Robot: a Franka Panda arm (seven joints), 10 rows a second.
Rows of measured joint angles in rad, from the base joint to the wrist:
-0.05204, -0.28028, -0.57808, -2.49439, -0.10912, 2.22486, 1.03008
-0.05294, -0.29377, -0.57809, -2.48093, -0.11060, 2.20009, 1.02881
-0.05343, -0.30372, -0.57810, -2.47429, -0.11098, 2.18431, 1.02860
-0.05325, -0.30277, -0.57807, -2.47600, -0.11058, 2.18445, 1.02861
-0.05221, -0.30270, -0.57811, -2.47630, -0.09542, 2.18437, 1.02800
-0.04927, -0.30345, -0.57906, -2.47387, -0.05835, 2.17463, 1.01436
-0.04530, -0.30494, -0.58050, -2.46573, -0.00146, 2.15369, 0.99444
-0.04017, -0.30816, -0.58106, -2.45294, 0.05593, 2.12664, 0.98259
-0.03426, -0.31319, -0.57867, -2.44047, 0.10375, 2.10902, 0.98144
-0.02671, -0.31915, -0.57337, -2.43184, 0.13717, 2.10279, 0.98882
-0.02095, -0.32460, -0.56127, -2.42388, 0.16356, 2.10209, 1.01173
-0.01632, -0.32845, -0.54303, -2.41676, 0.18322, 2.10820, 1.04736
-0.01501, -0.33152, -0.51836, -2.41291, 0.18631, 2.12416, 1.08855
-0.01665, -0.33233, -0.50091, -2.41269, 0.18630, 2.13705, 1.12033
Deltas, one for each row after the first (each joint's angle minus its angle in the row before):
-0.00090, -0.01349, -0.00001, 0.01346, -0.00148, -0.02477, -0.00127
-0.00049, -0.00995, -0.00001, 0.00664, -0.00038, -0.01578, -0.00021
0.00018, 0.00095, 0.00003, -0.00171, 0.00040, 0.00014, 0.00001
0.00104, 0.00007, -0.00004, -0.00030, 0.01516, -0.00008, -0.00061
0.00294, -0.00075, -0.00095, 0.00243, 0.03707, -0.00974, -0.01364
0.00397, -0.00149, -0.00144, 0.00814, 0.05689, -0.02094, -0.01992
0.00513, -0.00322, -0.00056, 0.01279, 0.05739, -0.02705, -0.01185
0.00591, -0.00503, 0.00239, 0.01247, 0.04782, -0.01762, -0.00115
0.00755, -0.00596, 0.00530, 0.00863, 0.03342, -0.00623, 0.00738
0.00576, -0.00545, 0.01210, 0.00796, 0.02639, -0.00070, 0.02291
0.00463, -0.00385, 0.01824, 0.00712, 0.01966, 0.00611, 0.03563
0.00131, -0.00307, 0.02467, 0.00385, 0.00309, 0.01596, 0.04119
-0.00164, -0.00081, 0.01745, 0.00022, -0.00001, 0.01289, 0.03178

